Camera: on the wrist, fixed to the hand. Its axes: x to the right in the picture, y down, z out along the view.
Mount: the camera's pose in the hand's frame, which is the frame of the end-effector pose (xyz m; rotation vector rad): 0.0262 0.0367 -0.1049 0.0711 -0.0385 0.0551
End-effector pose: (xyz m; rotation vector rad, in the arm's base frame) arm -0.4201 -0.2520 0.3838 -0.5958 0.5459 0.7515
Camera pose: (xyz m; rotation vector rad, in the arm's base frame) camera -0.4569 -0.2884 0.2821 -0.5011 0.5530 0.7908
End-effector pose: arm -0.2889 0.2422 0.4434 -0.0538 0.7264 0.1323
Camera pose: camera -0.3437 0.2713 0.3475 0.0365 0.6938 0.1596
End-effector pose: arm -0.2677 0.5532 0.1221 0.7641 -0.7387 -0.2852
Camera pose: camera -0.1767 0.6211 0.1100 0.8060 -0.8084 -0.2253
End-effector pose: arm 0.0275 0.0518 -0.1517 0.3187 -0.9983 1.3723
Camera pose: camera 0.0333 0.1524 -0.2053 0.3743 -0.9978 1.4587
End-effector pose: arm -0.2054 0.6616 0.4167 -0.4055 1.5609 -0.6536
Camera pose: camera -0.3070 0.6910 0.3737 -0.3190 1.5027 -0.6531
